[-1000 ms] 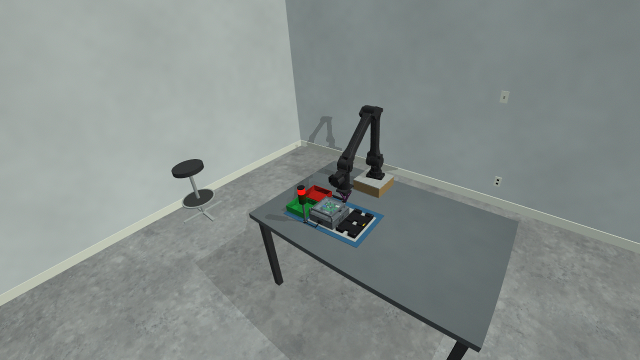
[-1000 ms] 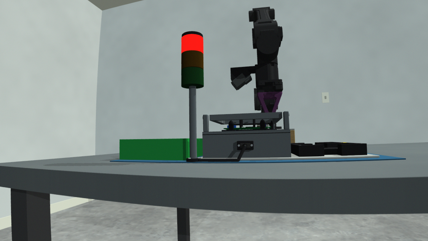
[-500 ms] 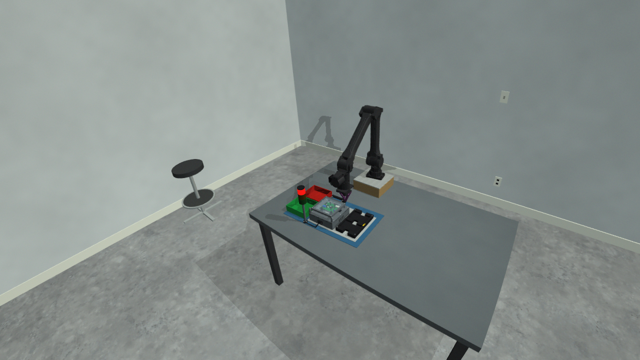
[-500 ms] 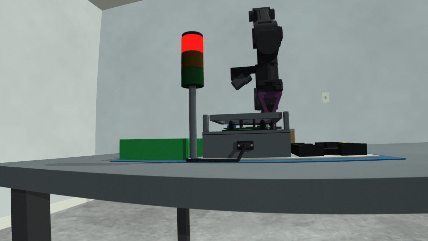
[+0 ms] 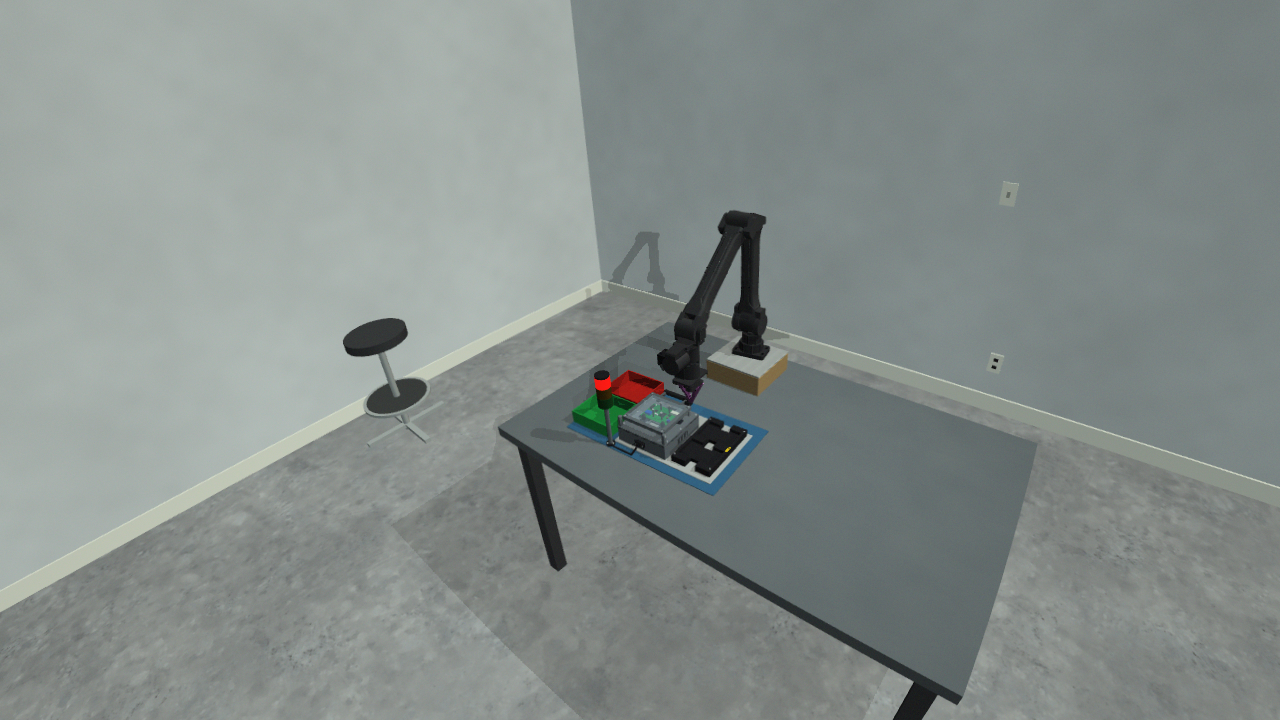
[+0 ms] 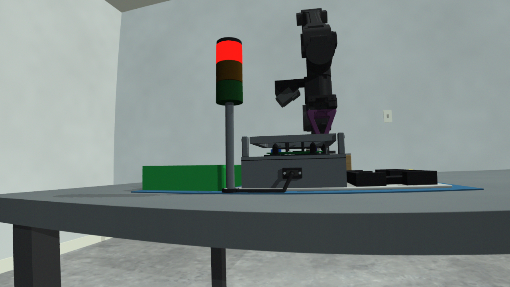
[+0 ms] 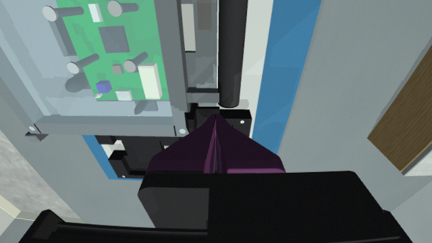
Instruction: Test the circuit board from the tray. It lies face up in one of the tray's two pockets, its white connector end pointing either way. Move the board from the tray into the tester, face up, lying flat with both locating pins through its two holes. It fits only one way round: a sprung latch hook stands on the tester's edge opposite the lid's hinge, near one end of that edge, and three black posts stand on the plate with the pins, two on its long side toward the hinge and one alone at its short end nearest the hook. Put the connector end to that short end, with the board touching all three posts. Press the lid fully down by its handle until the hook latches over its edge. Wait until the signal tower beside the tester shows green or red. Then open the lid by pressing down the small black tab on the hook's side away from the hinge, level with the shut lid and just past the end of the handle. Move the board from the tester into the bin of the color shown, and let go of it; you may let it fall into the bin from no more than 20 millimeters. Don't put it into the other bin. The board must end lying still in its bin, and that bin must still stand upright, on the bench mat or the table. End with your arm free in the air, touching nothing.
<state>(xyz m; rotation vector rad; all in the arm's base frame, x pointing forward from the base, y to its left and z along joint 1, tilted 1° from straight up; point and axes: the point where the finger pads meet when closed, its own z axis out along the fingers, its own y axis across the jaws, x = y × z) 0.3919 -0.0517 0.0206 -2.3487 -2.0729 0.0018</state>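
My gripper is now 1 cm short of the black latch hook and 1 cm above it. The rest, counted from my hand: green circuit board (7 cm ahead, 7 cm to the right, 3 cm below); black tester plate (7 cm ahead, 6 cm to the right, 3 cm below); clear lid (7 cm ahead, 7 cm to the right, 1 cm below).
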